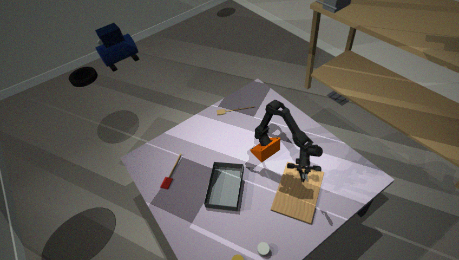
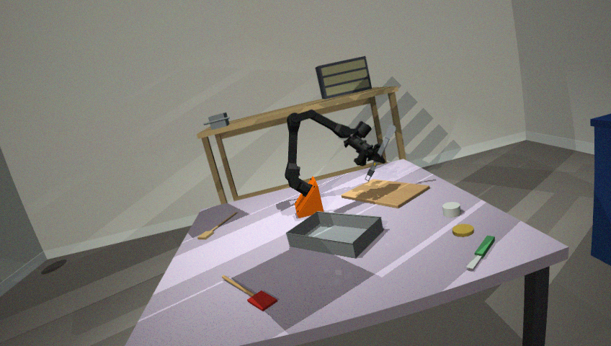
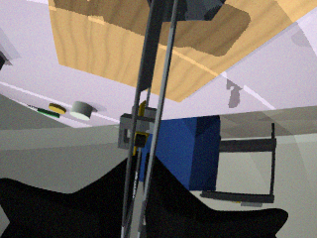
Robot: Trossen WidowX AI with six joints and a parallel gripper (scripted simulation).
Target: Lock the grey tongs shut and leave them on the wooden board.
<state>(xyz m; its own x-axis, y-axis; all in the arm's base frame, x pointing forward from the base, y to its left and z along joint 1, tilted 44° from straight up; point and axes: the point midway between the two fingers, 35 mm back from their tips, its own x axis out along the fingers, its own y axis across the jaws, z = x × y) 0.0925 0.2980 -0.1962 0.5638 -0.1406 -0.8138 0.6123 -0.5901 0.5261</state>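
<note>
My gripper tip is now 10 mm past the wooden board, 30 mm to the left of it and 140 mm above it. The rest, counted from my gripper tip: tongs arm 10 mm behind, 60 mm above; white cylinder 410 mm ahead, 60 mm to the left, 130 mm below; roasting tin 280 mm ahead, 380 mm to the right, 120 mm below.
</note>
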